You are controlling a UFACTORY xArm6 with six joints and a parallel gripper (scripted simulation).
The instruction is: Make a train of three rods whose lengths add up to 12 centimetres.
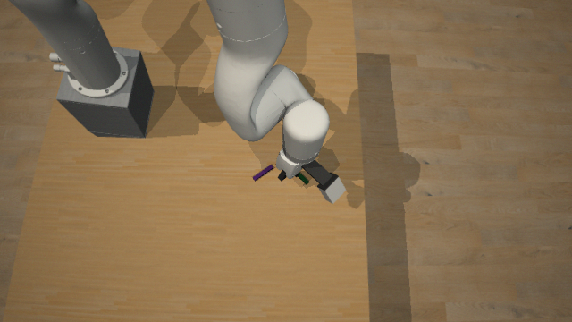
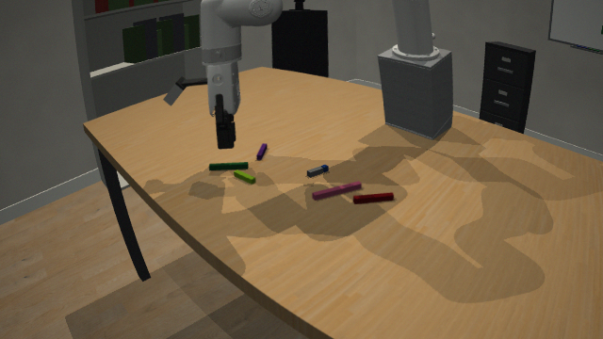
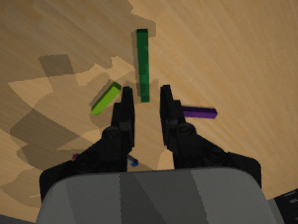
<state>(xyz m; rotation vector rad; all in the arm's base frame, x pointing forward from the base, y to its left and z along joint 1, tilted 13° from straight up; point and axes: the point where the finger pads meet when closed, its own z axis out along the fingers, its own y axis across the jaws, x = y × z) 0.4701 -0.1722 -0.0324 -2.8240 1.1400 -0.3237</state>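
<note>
Now: hand 7 cm above the green rod. Also, from my hand: purple rod 9 cm behind, 7 cm below; then grey rod 14 cm to the left, 9 cm behind, 7 cm below; then lime rod 7 cm below, 6 cm to the left, 1 cm ahead.
</note>
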